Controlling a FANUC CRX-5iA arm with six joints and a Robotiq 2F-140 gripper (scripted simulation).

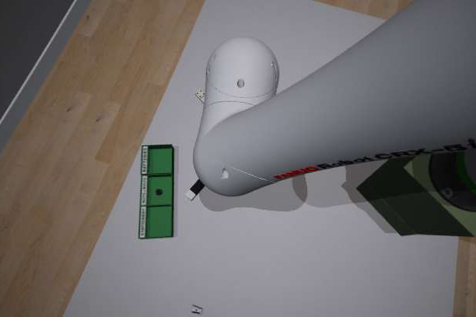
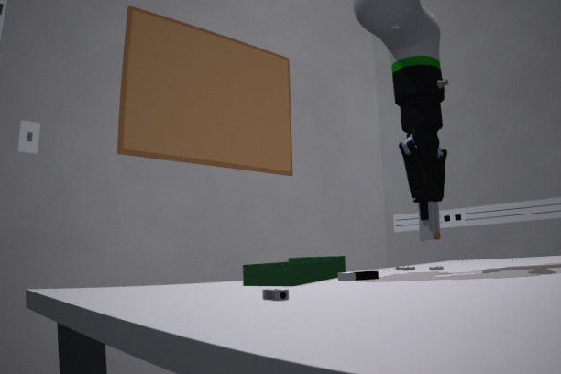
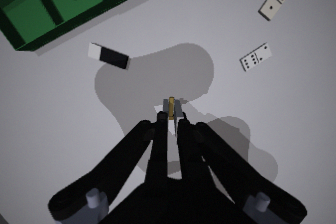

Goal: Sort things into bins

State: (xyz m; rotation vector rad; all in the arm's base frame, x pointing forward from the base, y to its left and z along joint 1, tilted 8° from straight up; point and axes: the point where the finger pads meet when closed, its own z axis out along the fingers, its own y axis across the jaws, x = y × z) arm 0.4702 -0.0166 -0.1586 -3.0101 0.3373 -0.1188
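My gripper is now 19 cm short of the black nut, 12 cm to the right of it and 8 cm above it. From my hand the other things lie so: brass bolt (3 cm below, 1 cm behind); then grey sharpener (40 cm to the left, 9 cm below, 3 cm ahead); then black-and-white eraser (10 cm to the left, 10 cm ahead, 9 cm below).
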